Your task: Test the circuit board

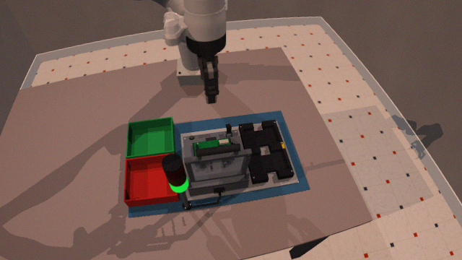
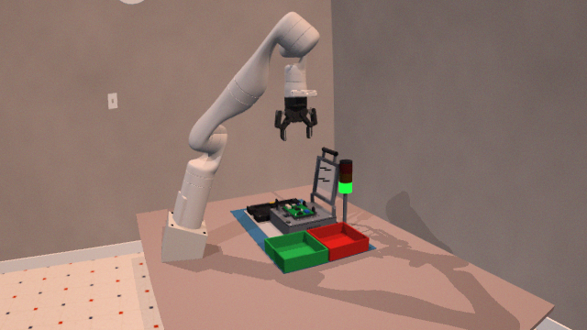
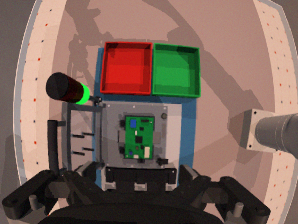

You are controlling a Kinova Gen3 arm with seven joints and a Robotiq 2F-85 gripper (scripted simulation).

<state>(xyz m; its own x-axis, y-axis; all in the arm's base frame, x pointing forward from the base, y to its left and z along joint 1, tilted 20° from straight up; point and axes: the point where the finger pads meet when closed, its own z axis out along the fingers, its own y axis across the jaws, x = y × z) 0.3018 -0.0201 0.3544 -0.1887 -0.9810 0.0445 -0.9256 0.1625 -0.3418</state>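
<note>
My hand is 26 cm above the green circuit board. Round my hand: green bin 14 cm behind, 17 cm to the right, 32 cm below; red bin 20 cm to the right, 32 cm below; tester lid 11 cm ahead, 2 cm to the right, 15 cm below.
</note>
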